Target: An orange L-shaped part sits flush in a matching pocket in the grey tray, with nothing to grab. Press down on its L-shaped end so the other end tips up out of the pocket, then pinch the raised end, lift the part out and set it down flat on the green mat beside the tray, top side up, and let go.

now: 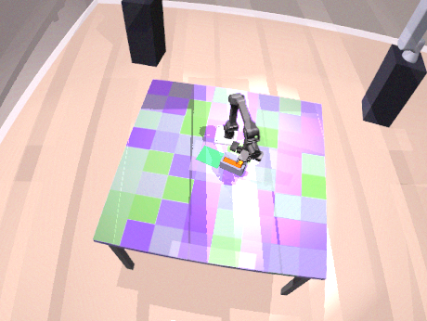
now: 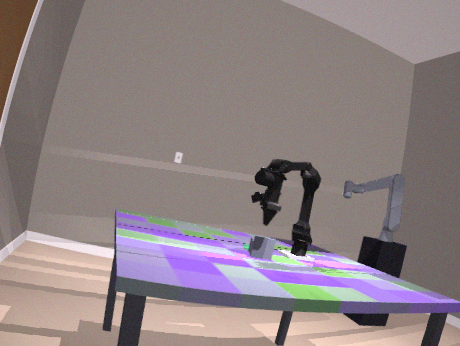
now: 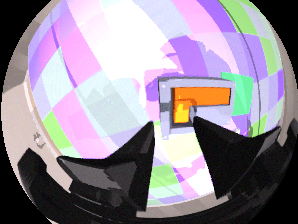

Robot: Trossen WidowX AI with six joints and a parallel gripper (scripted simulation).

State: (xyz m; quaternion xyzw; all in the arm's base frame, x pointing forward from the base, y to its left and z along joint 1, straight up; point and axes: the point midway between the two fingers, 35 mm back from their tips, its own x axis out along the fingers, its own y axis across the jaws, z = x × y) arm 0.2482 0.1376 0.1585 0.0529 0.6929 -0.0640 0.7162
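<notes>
Now: the orange L-shaped part 9 cm below my gripper tip, 5 cm to the right of it and 2 cm behind it. Round my gripper tip: green mat (21 cm to the right, 16 cm below, 6 cm behind).
</notes>
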